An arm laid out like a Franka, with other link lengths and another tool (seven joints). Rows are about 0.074 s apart.
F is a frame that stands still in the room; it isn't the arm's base.
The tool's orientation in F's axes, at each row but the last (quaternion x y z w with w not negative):
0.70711, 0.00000, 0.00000, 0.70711
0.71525, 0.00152, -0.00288, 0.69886
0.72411, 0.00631, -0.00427, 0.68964
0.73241, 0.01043, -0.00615, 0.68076
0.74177, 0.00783, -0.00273, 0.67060
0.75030, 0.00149, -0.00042, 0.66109
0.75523, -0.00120, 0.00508, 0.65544
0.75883, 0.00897, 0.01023, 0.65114
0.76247, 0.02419, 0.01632, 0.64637
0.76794, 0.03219, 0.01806, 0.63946
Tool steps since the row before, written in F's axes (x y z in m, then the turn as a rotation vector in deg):
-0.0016, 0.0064, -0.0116, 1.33, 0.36, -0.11
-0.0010, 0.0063, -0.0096, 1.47, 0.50, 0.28
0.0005, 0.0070, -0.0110, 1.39, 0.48, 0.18
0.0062, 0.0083, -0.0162, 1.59, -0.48, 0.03
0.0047, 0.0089, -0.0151, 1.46, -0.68, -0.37
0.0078, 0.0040, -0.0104, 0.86, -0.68, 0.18
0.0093, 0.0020, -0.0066, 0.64, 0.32, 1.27
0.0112, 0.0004, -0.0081, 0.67, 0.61, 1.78
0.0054, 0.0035, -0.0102, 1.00, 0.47, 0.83
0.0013, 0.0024, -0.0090, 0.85, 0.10, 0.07
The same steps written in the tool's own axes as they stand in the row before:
-0.0016, -0.0116, -0.0064, 1.33, -0.11, -0.36
-0.0010, -0.0097, -0.0061, 1.47, 0.28, -0.51
0.0007, -0.0113, -0.0065, 1.39, 0.18, -0.48
0.0066, -0.0166, -0.0071, 1.59, 0.10, 0.48
0.0050, -0.0158, -0.0073, 1.46, -0.28, 0.72
0.0078, -0.0108, -0.0026, 0.86, 0.27, 0.65
0.0092, -0.0069, -0.0010, 0.65, 1.21, -0.49
0.0112, -0.0081, 0.0011, 0.69, 1.67, -0.85
0.0057, -0.0105, -0.0015, 1.02, 0.76, -0.54
0.0016, -0.0092, -0.0006, 0.85, 0.07, -0.05

